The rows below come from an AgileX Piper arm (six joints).
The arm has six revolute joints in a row. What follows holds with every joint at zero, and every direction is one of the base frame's. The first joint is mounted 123 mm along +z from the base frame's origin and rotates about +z. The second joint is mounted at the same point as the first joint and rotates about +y. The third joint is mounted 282.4 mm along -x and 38.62 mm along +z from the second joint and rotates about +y. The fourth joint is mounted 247.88 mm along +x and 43.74 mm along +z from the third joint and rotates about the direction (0.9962, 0, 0.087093). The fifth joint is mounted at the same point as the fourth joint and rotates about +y. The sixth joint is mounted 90.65 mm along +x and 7.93 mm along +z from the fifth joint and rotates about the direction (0.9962, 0, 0.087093). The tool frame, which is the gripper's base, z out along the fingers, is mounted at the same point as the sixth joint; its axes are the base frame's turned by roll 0, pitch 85 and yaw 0 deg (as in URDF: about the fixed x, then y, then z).
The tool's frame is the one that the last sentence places.
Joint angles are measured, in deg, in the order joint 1, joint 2, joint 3, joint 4, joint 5, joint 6. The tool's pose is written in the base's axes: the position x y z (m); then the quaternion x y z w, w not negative. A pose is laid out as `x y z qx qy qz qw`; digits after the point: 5 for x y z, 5 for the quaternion.
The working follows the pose.
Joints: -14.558, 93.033, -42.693, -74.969, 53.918, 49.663
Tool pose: 0.24298 -0.13648 0.18852 0.08419 0.88093 -0.45912 0.07806
Where each joint sits with the arm in this pose, in the base's axes (m; each line is computed from the numbers above, not from the rounded line before):
joint 1: 0.0000 0.0000 0.1230
joint 2: 0.0000 0.0000 0.1230
joint 3: 0.0518 -0.0134 0.4030
joint 4: 0.2375 -0.0617 0.2400
joint 5: 0.2375 -0.0617 0.2400
joint 6: 0.2430 -0.1365 0.1885
the tool: 0.2430 -0.1365 0.1885

